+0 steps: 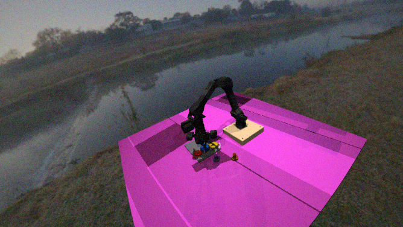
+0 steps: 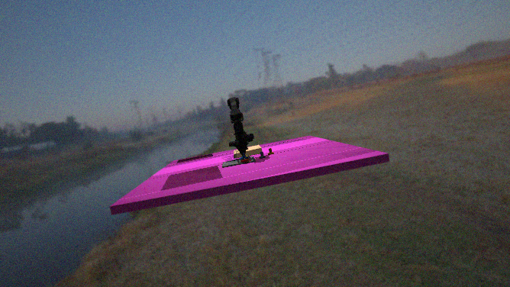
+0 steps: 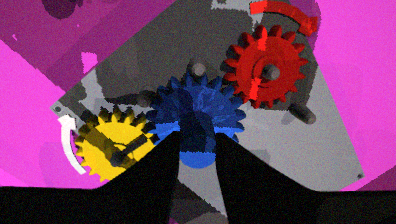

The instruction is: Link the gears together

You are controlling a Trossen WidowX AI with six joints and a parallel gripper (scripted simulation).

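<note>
The red gear lies 5 cm ahead of my gripper tip, 3 cm below it and 1 cm to the left of it. Round my gripper tip: red arrow 8 cm ahead, 4 cm to the left, 4 cm below; then yellow gear 6 cm behind, 3 cm below; then blue gear 1 cm below.
</note>
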